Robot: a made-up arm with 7 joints.
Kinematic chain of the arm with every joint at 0, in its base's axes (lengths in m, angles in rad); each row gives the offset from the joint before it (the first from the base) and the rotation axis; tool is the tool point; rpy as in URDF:
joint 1: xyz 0 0 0 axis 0.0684 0.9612 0.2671
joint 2: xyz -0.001 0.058 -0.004 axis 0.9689 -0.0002 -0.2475
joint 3: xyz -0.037 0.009 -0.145 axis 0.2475 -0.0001 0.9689
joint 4: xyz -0.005 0 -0.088 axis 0.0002 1 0
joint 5: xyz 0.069 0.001 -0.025 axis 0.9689 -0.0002 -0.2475
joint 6: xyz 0.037 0 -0.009 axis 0.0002 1 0
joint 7: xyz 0.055 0 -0.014 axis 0.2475 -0.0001 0.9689
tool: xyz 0 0 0 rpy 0 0.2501 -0.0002
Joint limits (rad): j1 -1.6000..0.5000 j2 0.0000..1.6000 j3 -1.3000..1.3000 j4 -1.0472..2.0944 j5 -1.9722..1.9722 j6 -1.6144..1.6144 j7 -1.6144..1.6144
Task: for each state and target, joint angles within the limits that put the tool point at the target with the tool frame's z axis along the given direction. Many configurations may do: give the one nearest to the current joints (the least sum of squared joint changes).
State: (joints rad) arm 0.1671 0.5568 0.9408 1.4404 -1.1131 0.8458 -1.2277
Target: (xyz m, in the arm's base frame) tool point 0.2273 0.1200 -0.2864 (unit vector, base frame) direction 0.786 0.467 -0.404
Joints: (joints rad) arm -0.6905 0.3069 0.4769 1.0105 -1.0742 1.4346 -1.2277
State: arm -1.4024 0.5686 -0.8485 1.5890 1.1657 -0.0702 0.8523
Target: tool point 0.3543 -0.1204 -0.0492 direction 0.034 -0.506 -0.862
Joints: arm -1.5451 0.0622 -1.0818 0.8483 1.6573 0.5015 0.8523
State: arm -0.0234 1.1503 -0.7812 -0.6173 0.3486 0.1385 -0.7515
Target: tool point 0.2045 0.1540 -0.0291 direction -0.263 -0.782 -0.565
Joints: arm -0.6414 1.2202 -0.4188 -0.6522 1.0283 0.3851 -0.7515
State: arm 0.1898 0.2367 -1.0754 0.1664 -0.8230 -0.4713 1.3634
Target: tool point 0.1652 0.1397 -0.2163 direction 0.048 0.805 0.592
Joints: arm -0.2040 0.6555 -0.5060 -0.1534 -1.4969 -0.5305 1.3634
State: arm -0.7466 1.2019 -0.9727 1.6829 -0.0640 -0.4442 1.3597
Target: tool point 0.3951 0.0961 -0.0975 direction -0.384 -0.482 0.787
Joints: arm -1.3569 0.4419 -0.6762 1.4007 -0.3660 -0.6977 1.3597
